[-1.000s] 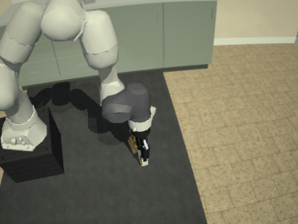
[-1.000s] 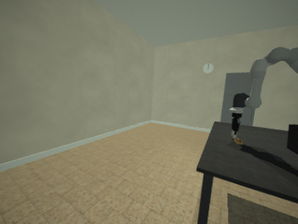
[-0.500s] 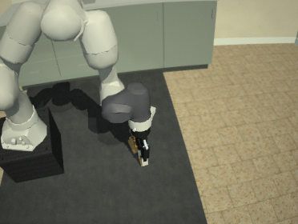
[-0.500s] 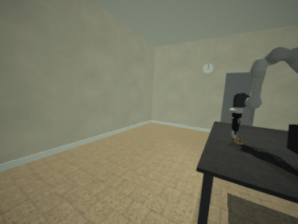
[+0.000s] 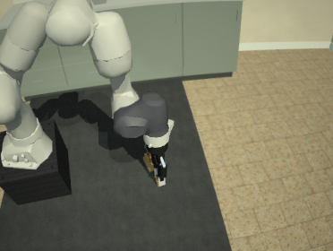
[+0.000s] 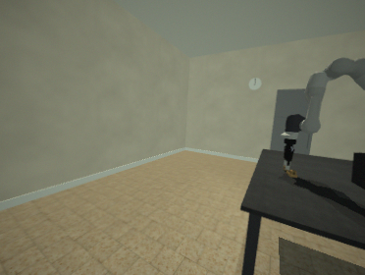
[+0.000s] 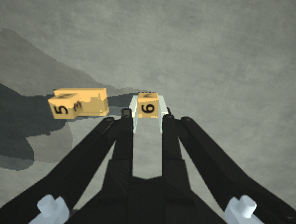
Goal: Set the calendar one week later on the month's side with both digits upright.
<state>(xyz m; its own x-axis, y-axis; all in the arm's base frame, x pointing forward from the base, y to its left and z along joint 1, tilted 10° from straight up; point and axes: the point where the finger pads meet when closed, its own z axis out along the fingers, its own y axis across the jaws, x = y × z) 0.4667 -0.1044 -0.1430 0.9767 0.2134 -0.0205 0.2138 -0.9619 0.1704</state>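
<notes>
Now: hand 30 mm above the orange calendar cube. Round my hand: orange calendar tray 110 mm to the left, 40 mm below, 20 mm behind.
</notes>
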